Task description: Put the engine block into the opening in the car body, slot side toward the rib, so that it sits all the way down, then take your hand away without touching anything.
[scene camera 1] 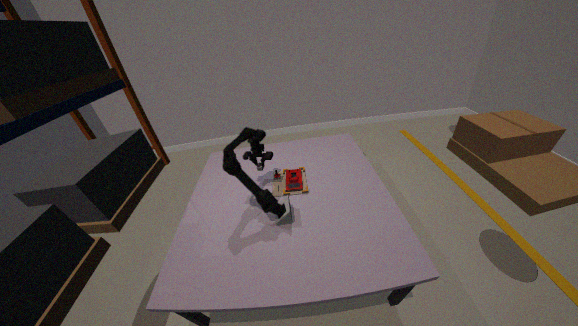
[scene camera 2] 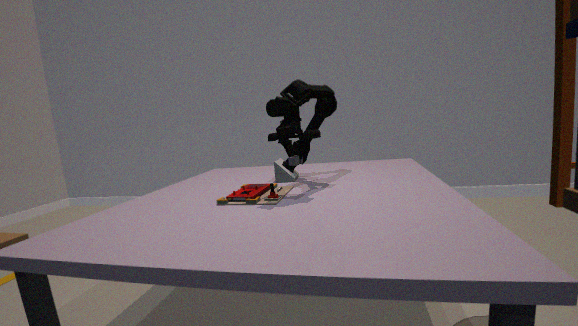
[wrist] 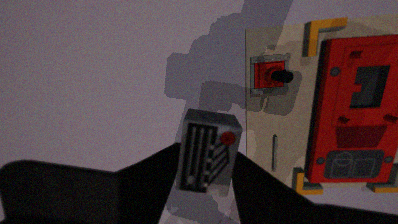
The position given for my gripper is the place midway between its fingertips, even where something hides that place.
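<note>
My gripper [scene camera 2: 295, 159], also [wrist: 206, 153], carrying a grey engine block [wrist: 209, 144]. Red car body [wrist: 345, 142] too.
</note>
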